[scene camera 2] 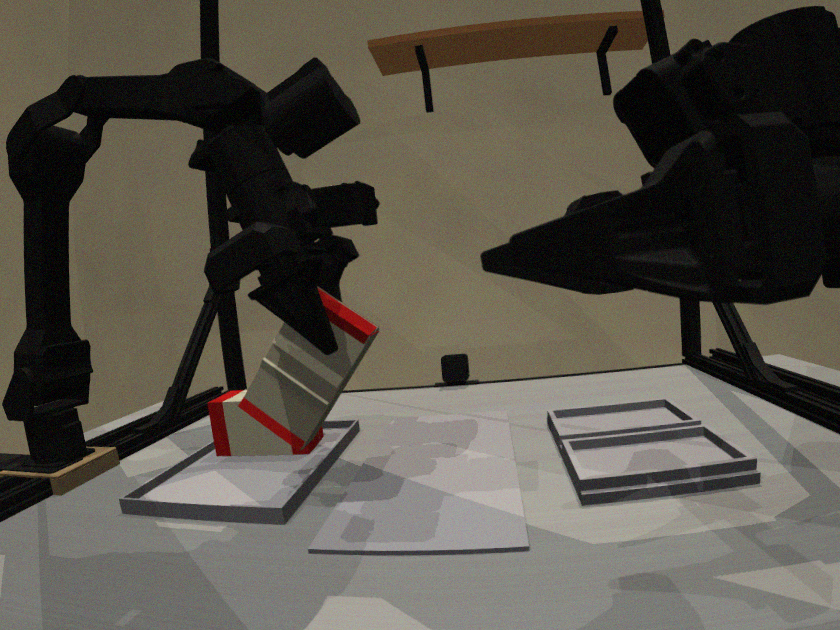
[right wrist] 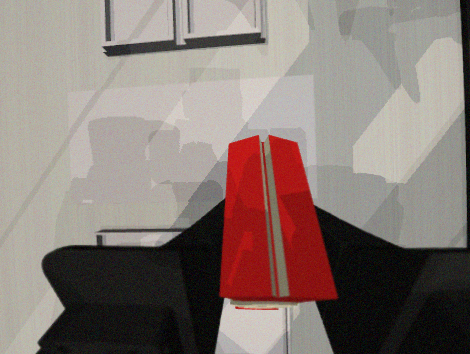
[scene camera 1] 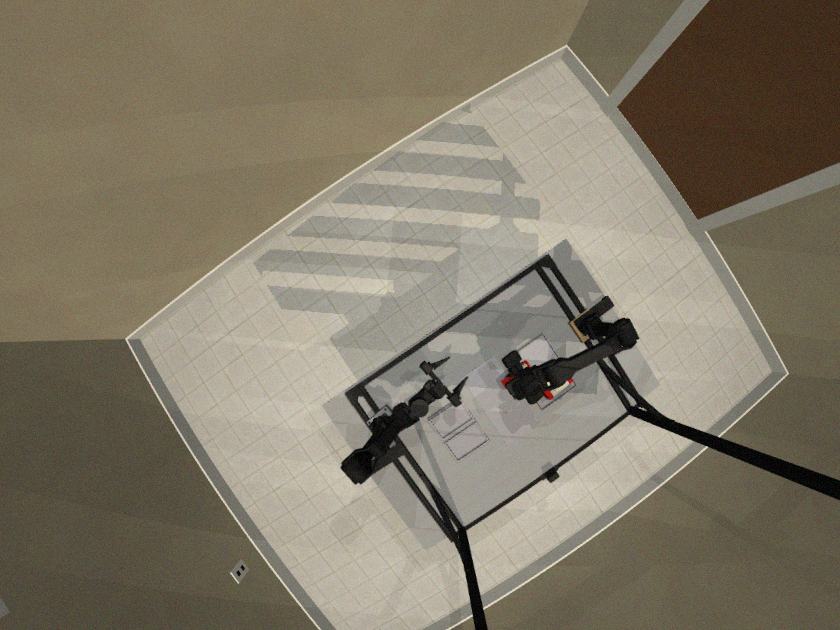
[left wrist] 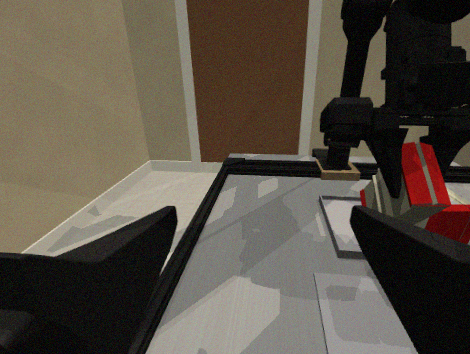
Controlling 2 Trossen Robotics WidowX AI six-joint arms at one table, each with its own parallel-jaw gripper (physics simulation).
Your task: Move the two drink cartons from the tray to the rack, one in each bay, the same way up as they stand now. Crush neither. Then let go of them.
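Frame: origin at the left arm's base, x ahead, y left, z up, level; metres.
Seen in the pictures: left gripper, fingertip midpoint: [scene camera 2: 493, 257] [scene camera 1: 458, 366] [left wrist: 263, 214]; right gripper, fingertip midpoint: [scene camera 2: 339, 349] [right wrist: 261, 201] [scene camera 1: 510, 379] [left wrist: 410, 198]; left arm's base, link origin: [scene camera 1: 384, 423]; right arm's base, link origin: [scene camera 2: 59, 459] [scene camera 1: 586, 325] [left wrist: 336, 165].
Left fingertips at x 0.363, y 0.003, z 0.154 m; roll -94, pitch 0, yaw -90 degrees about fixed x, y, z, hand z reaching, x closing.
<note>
Pixels of each thing's middle, then the offset from my left fingertips to it.
- drink carton, body centre: [right wrist: 259, 244] [scene camera 2: 307, 369] [left wrist: 394, 197] [scene camera 1: 516, 374] 0.141 m ahead, 0.171 m right, 0.072 m down
- tray, body centre: [scene camera 2: 257, 460] [right wrist: 191, 294] [left wrist: 397, 224] [scene camera 1: 542, 372] 0.243 m ahead, 0.269 m right, 0.190 m down
- two-bay rack, body centre: [scene camera 2: 633, 439] [scene camera 1: 459, 430] 0.164 m back, 0.223 m right, 0.188 m down
One drink carton [scene camera 1: 507, 381] [scene camera 2: 298, 369] [left wrist: 425, 172] [right wrist: 250, 225], pale with red ends, is tilted between the fingers of my right gripper [scene camera 2: 332, 325] [left wrist: 410, 198] [right wrist: 261, 201], which is shut on it above the tray [scene camera 2: 203, 513] [left wrist: 344, 254]. The other carton [scene camera 2: 254, 434] [left wrist: 450, 222] sits on the tray, partly hidden behind the held one in scene camera 2; whether they touch cannot be told. The two-bay rack [scene camera 1: 458, 430] [scene camera 2: 668, 484] [right wrist: 142, 48] holds no carton. My left gripper [scene camera 1: 457, 368] [left wrist: 263, 214] is open and empty above the table, near the rack.
A flat pale sheet [scene camera 2: 420, 528] [left wrist: 350, 305] [right wrist: 285, 95] lies between tray and rack. Dark frame posts and rails [scene camera 1: 434, 332] edge the table. A small dark box [scene camera 2: 454, 368] stands at the far edge. A wooden shelf [scene camera 2: 508, 42] is on the wall.
</note>
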